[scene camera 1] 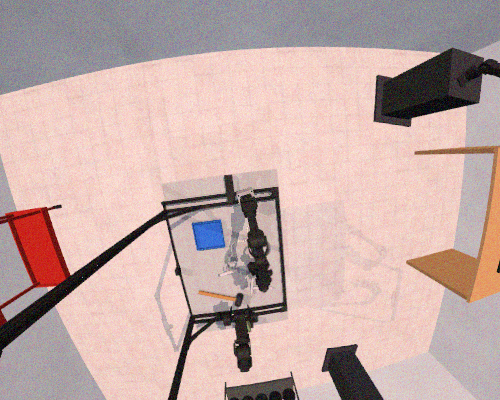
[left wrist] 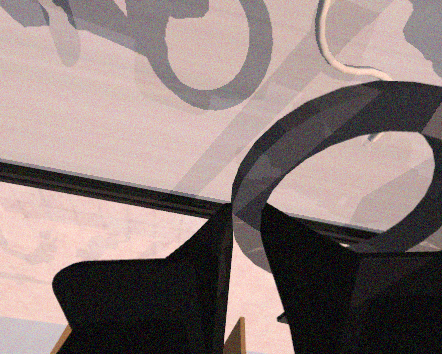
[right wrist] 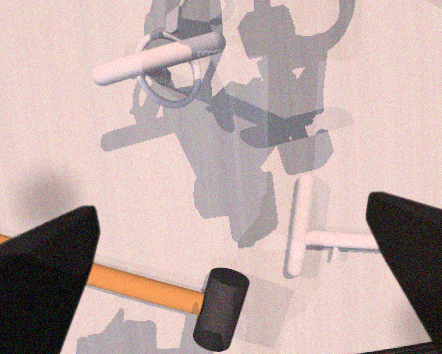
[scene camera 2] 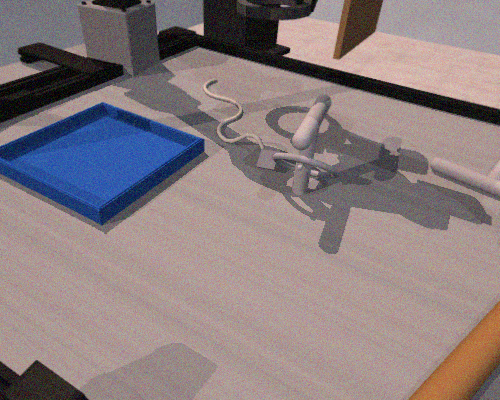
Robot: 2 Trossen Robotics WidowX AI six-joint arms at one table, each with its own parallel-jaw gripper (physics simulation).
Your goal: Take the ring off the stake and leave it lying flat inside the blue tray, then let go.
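Places are measured from the left arm's base along level axes (x ahead, y left, z up), in millimetres.
Where they show: left gripper, fingertip midpoint: [scene camera 1: 263, 255] [left wrist: 244, 209] [scene camera 2: 306, 10]; right gripper, fingertip midpoint: [scene camera 1: 239, 305] [right wrist: 234, 212]; left arm's base, origin of the base link: [scene camera 1: 247, 200] [scene camera 2: 117, 3].
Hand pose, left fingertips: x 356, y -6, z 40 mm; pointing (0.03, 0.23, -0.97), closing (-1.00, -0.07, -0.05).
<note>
Things, the pixels of their top centre, and the offset from my left fingertips. "pt": a spot on its surface instead.
- thick dark ring, middle of its top: [left wrist: 354, 222] dx -52, dy -6, dz +12 mm
- blue tray, middle of its top: [scene camera 2: 101, 144] [scene camera 1: 208, 235] dx -186, dy -309, dz -130 mm
- pale T-shaped post, surface spot: [right wrist: 117, 69] pt dx +78, dy -292, dz -47 mm
- mallet, middle of its top: [right wrist: 105, 291] [scene camera 1: 220, 299] dx +296, dy -399, dz -102 mm
- second pale T-shaped piece, middle of its top: [right wrist: 360, 232] dx +325, dy -86, dz -133 mm
- pale cord, surface spot: [left wrist: 324, 40] [scene camera 2: 240, 107] pt dx -74, dy -82, dz -147 mm
A thick dark ring [scene camera 2: 275, 12] [left wrist: 305, 132] is held tilted above the table by my left gripper [left wrist: 244, 209], which is shut on its rim. The blue tray [scene camera 1: 208, 235] [scene camera 2: 150, 177] lies on the table, apart from the held ring. A pale T-shaped post [scene camera 2: 301, 177] [right wrist: 117, 69] stands on the table. A thin pale ring [scene camera 2: 287, 157] [right wrist: 142, 82] is around its lower part; whether it is fixed there is unclear. I cannot tell for certain which thing is the stake. My right gripper [right wrist: 234, 212] is open and empty, above the table's lower edge in scene camera 1.
A mallet [scene camera 1: 217, 295] [right wrist: 221, 310] with an orange handle lies near the right gripper. A second pale T-shaped piece [right wrist: 300, 225] lies beside it. A pale cord [scene camera 2: 239, 112] [left wrist: 324, 40] curls between tray and post. A black frame [scene camera 1: 281, 250] edges the table.
</note>
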